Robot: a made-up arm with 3 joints. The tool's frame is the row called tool.
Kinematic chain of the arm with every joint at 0, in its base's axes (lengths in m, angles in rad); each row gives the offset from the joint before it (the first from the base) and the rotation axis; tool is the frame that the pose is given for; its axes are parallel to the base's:
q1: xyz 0 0 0.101 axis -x
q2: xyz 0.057 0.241 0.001 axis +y
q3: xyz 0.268 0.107 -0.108 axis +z
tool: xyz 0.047 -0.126 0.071
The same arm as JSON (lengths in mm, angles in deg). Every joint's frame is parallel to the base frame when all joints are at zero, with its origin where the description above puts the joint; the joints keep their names.
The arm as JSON. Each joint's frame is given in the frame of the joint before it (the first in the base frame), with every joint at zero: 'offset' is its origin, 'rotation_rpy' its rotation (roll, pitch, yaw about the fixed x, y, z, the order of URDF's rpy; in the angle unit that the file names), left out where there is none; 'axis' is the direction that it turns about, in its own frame. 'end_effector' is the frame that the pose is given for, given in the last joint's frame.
{
  "length_unit": "mm",
  "angle_unit": "deg",
  "chain": [
    {
      "id": "q1",
      "offset": [
        0.0,
        0.0,
        101.0
      ],
      "axis": [
        -1.0,
        0.0,
        0.0
      ]
    },
    {
      "id": "q2",
      "offset": [
        57.0,
        241.0,
        1.0
      ],
      "axis": [
        0.0,
        1.0,
        0.0
      ]
    },
    {
      "id": "q3",
      "offset": [
        268.0,
        107.0,
        -108.0
      ],
      "axis": [
        0.0,
        0.0,
        1.0
      ]
    }
  ],
  "end_effector": {
    "offset": [
      47.0,
      -126.0,
      71.0
    ]
  }
}

